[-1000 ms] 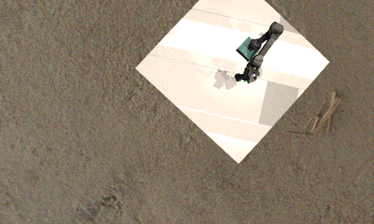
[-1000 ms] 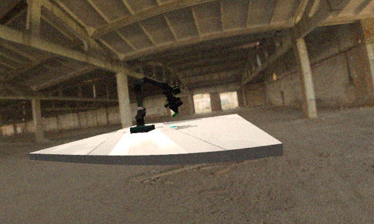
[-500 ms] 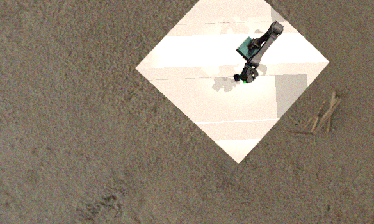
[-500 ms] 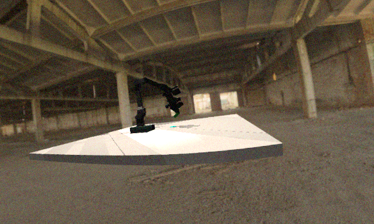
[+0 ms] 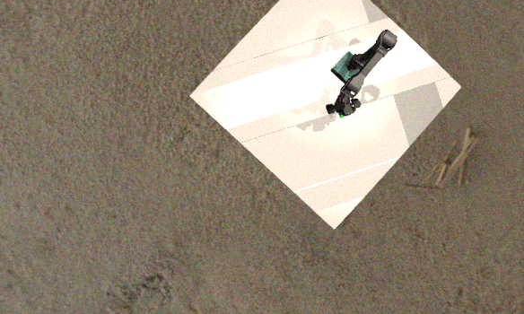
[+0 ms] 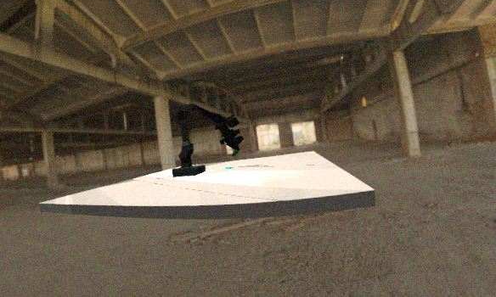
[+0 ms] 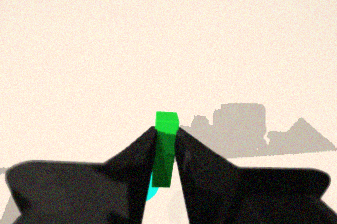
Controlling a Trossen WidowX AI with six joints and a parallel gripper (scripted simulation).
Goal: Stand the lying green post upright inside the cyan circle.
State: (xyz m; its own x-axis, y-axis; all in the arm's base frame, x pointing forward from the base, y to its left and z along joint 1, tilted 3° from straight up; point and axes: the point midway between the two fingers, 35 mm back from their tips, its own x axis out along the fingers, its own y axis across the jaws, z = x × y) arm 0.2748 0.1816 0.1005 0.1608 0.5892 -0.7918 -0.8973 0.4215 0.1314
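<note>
The cyan circle lies 110 mm below my gripper tip, 60 mm behind it and 40 mm to the right of it. From my gripper tip the other things lie so: green post 10 mm to the right, 10 mm below, 10 mm behind.
</note>
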